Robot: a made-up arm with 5 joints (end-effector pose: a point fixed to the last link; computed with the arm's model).
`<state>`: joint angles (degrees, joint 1 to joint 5).
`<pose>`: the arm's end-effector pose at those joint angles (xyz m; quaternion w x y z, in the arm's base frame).
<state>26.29 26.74 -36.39 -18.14 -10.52</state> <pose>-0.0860 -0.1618 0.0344 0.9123 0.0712 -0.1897 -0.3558</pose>
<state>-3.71 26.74 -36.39 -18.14 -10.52</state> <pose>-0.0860 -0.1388 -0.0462 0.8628 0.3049 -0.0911 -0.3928</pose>
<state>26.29 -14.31 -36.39 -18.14 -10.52</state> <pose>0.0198 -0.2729 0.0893 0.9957 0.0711 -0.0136 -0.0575</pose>
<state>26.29 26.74 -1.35 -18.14 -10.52</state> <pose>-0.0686 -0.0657 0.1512 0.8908 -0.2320 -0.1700 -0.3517</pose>
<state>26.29 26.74 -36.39 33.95 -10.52</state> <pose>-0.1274 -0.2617 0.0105 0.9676 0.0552 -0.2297 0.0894</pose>
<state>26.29 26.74 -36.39 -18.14 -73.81</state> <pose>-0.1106 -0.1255 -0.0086 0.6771 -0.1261 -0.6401 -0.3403</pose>
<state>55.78 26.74 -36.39 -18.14 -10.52</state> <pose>-0.0860 -0.1421 0.1144 0.9004 -0.1633 -0.2740 -0.2958</pose>
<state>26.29 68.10 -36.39 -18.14 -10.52</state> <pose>-0.0839 -0.0147 -0.0383 0.7112 0.0622 -0.3427 -0.6106</pose>
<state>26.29 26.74 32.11 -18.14 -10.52</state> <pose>-0.0193 0.0645 0.1936 0.7931 -0.5018 -0.1365 -0.3173</pose>
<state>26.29 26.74 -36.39 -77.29 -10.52</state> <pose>0.0315 -0.1411 0.0698 0.6272 0.0718 -0.0984 -0.7693</pose>
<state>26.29 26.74 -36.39 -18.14 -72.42</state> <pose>-0.1106 -0.1260 -0.0073 0.6849 -0.1219 -0.6319 -0.3418</pose>
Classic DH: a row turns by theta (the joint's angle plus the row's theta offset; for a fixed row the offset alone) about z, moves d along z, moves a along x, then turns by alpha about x. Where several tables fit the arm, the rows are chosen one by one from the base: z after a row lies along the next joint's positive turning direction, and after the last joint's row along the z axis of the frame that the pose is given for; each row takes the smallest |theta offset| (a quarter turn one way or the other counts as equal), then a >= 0, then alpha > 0; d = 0 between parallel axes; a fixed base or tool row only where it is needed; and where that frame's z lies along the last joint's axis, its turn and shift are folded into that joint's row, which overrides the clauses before.
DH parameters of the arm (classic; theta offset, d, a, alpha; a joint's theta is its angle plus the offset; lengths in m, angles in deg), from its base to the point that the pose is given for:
base (fixed): -90 0.037 0 90
joint 1: 0 -0.1324 0.0646 90
joint 2: 0 0.0614 -0.0834 -90
joint 3: 0 0.0468 0.2676 -90
joint 4: -90 0.0816 0.1169 90
joint 5: 0 0.019 -0.003 -90
tool (fixed): 180 0.0585 0 0

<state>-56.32 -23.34 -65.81 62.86 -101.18</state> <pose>0.0614 0.1954 -0.4083 0.1443 -0.7936 0.5058 0.3057</pose>
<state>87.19 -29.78 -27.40 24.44 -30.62</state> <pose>0.0968 -0.1039 0.4090 0.8442 -0.3273 0.0937 0.4141</pose>
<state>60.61 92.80 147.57 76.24 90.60</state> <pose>0.5310 0.0362 0.0630 0.4369 -0.2137 -0.7029 0.5191</pose>
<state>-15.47 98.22 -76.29 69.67 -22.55</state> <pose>0.0082 0.1727 -0.3375 0.6182 0.1102 -0.7172 -0.3022</pose>
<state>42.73 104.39 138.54 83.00 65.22</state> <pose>0.5353 -0.0150 0.1568 0.1642 -0.1568 -0.8984 0.3760</pose>
